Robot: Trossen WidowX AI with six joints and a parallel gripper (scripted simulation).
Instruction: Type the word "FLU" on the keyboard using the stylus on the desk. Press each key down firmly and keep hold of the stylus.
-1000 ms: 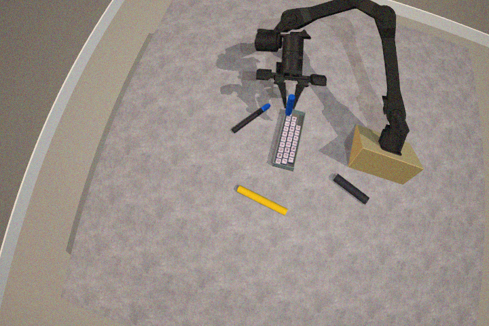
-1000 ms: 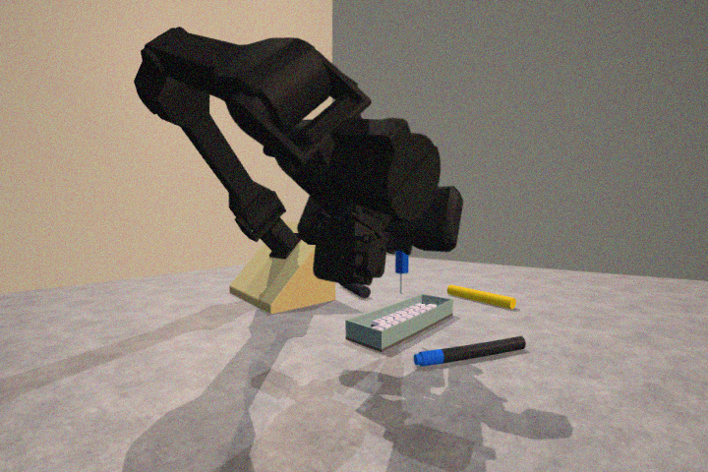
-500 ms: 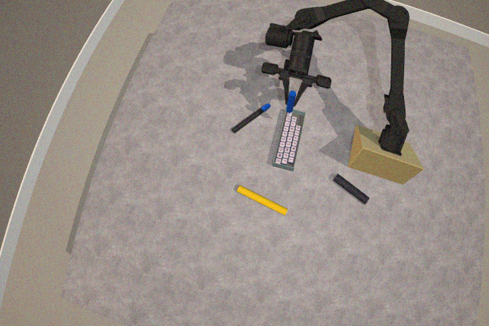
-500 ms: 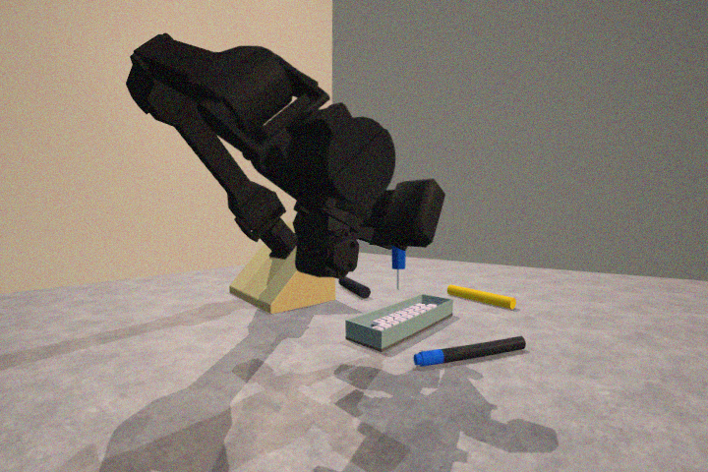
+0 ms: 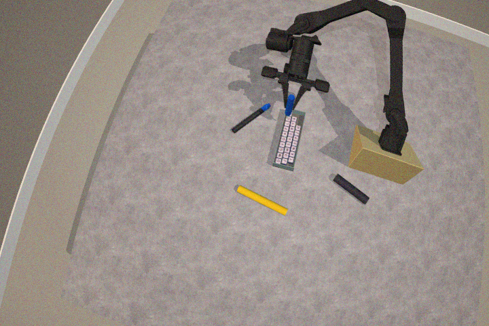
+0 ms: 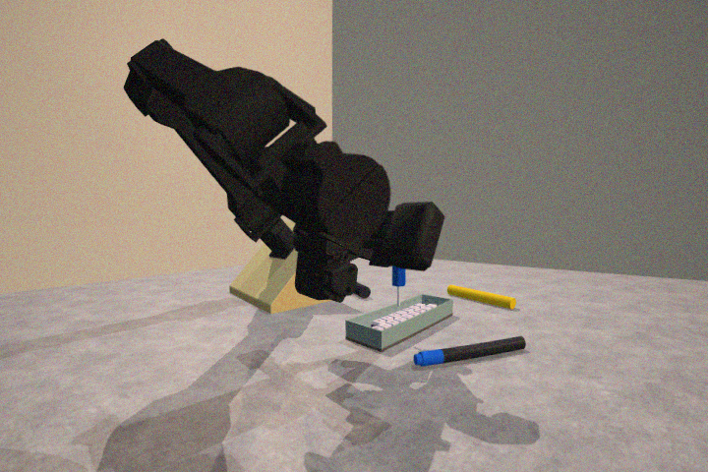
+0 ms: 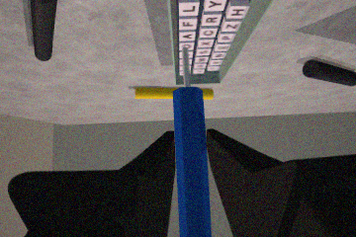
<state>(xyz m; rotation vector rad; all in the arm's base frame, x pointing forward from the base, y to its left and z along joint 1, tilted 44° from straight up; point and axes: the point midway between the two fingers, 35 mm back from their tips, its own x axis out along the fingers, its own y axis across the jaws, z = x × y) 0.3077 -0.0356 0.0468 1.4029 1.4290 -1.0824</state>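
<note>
Now: gripper tip 90 mm short of the blue-capped pen, 90 mm above it and 10 mm to the left of it. The rest, counted from my gripper tip: yellow stick: 240 mm to the left, 90 mm below, 10 mm ahead; blue stylus: 10 mm below; grey stylus tip: 50 mm below.
</note>
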